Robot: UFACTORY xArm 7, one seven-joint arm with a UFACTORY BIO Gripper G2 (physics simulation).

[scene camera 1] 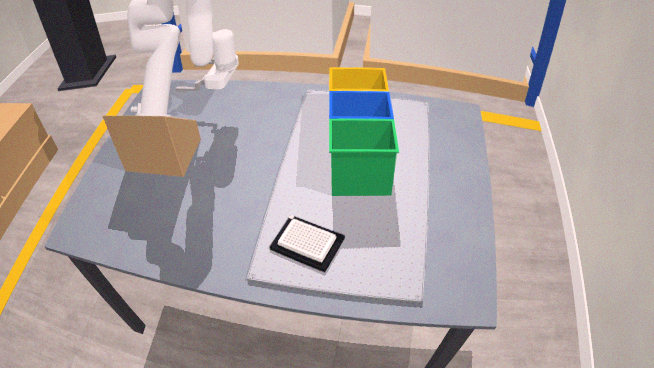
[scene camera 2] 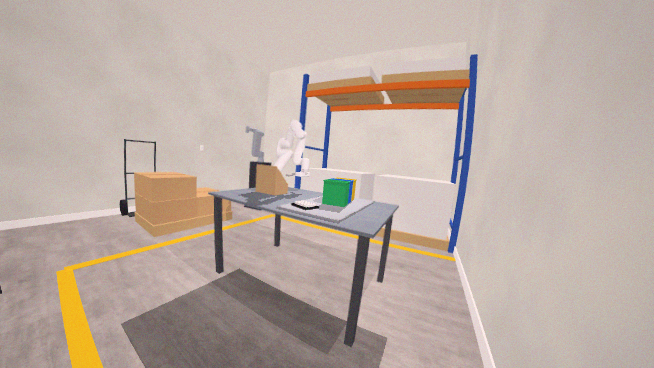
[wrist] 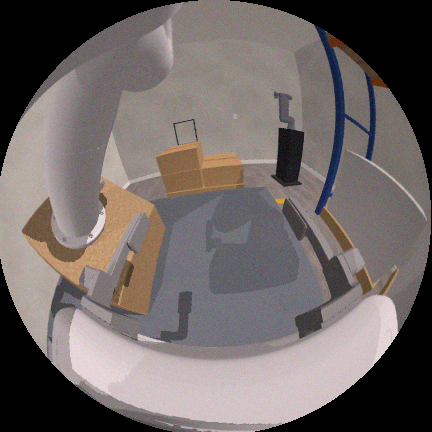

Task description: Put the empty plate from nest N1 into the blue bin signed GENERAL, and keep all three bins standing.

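Where they show: end effector, tool point: (scene camera 1: pixel 191 76) (scene camera 2: pixel 292 175) (wrist: pixel 213 225); arm's base, origin of the base link: (scene camera 1: pixel 152 117) (scene camera 2: pixel 273 173) (wrist: pixel 77 218).
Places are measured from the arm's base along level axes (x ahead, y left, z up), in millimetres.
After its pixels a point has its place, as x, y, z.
Note:
A white well plate (scene camera 1: pixel 307 240) {512, -343, -145} (scene camera 2: pixel 305 203) {521, -355, -142} sits in a black nest (scene camera 1: pixel 334 252) {582, -372, -157} near the front of the light perforated board (scene camera 1: pixel 375 280) {687, -452, -167}. No N1 label is readable. The blue bin (scene camera 1: pixel 361 106) {659, 77, -42} stands upright between the yellow bin (scene camera 1: pixel 358 79) {654, 210, -31} and the green bin (scene camera 1: pixel 362 172) {654, -173, -71} (scene camera 2: pixel 336 193) {676, -172, -75}; all three stand in a row behind the plate. The GENERAL sign does not show. My gripper (scene camera 1: pixel 186 88) (wrist: pixel 216 225) {65, 246, -17} is open and empty, above the far left part of the table, well left of the bins and far from the plate. The plate and bins do not show in the wrist view.
The arm stands on a wooden block (scene camera 1: pixel 145 145) {-14, -80, -46} (scene camera 2: pixel 270 180) {32, -85, -55} at the table's left. The grey table (scene camera 1: pixel 240 200) {305, -184, -180} carries the board on its right half. Cartons (scene camera 1: pixel 17 140) (scene camera 2: pixel 165 187) (wrist: pixel 181 162) stand on the floor to the left. A blue rack post (scene camera 1: pixel 547 50) (scene camera 2: pixel 465 150) rises beyond the table.

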